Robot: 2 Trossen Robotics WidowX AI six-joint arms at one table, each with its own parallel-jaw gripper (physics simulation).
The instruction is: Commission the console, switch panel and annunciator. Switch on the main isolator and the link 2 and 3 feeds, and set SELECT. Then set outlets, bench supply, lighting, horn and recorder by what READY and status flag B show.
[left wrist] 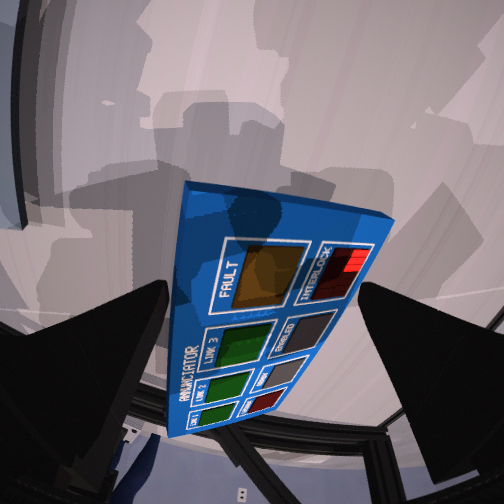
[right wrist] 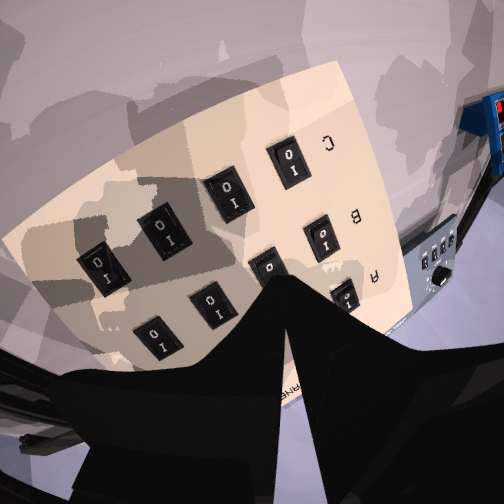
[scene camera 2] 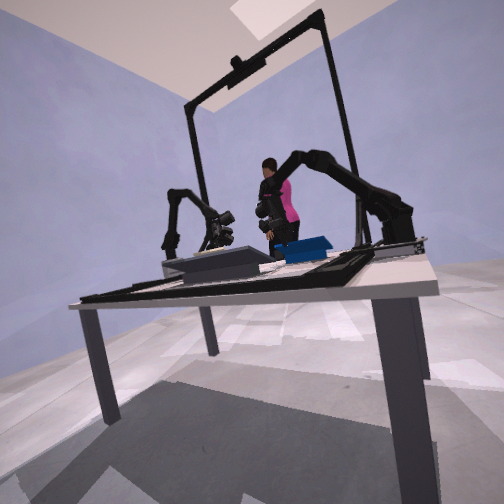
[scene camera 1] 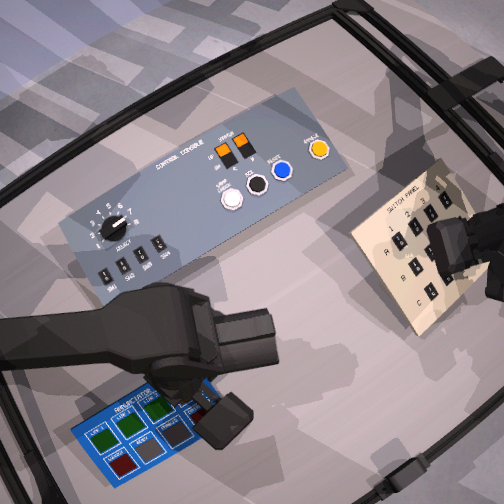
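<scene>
The grey control console lies mid-table with a rotary SELECT knob, four small switches, two orange rockers and four push buttons. The beige switch panel lies at the right, with its rows of rocker switches in the right wrist view. My right gripper is over it, fingers shut together near row A. The blue annunciator lies at the front left. My left gripper is open above its right end; its tiles show in the left wrist view.
A black frame rail runs around the table edge. A bracket sits on the front rail. The left arm's body covers the table between console and annunciator.
</scene>
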